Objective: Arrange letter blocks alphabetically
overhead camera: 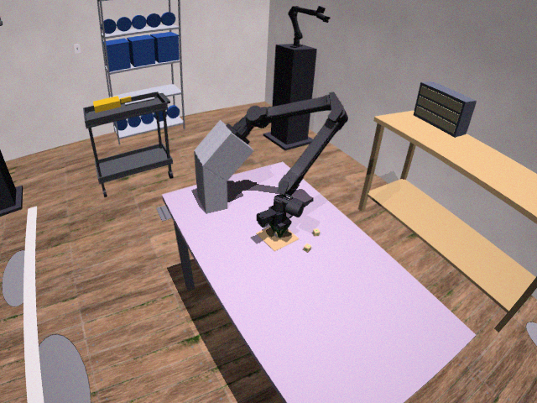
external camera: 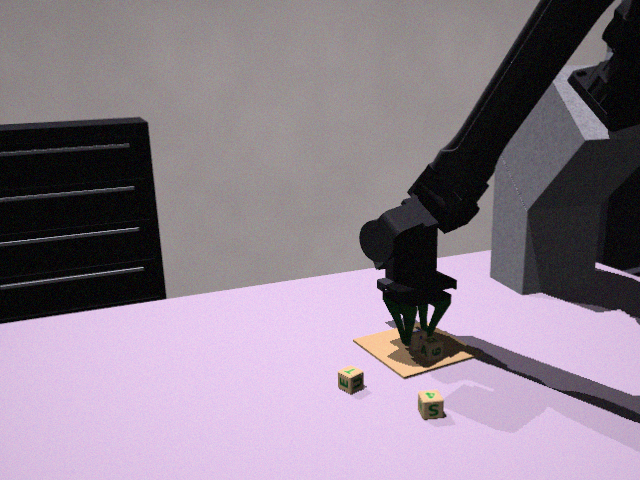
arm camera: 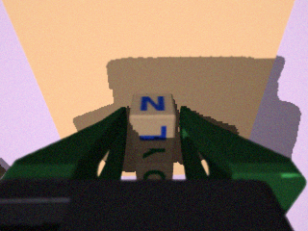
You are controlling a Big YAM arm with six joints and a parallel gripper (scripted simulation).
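Right now the L block is right at my hand. The rest, counted from my hand: T block (140 mm ahead, 60 mm to the left, 10 mm below); then D block (40 mm to the left); then tan mat (20 mm below).
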